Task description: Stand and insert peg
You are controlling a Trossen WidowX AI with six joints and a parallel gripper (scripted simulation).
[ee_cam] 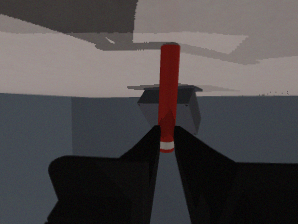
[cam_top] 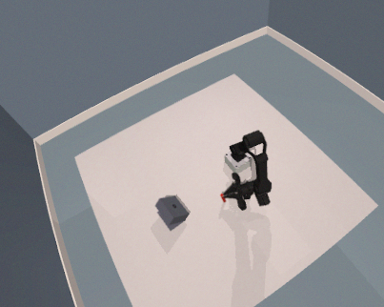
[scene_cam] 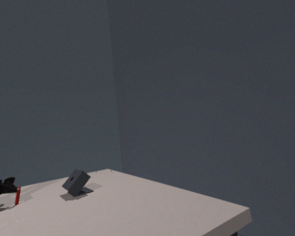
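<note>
The red peg lies 1 cm below my gripper tip. From my gripper tip the other things lie so: grey sloped panel (25 cm ahead, 9 cm to the right).
</note>
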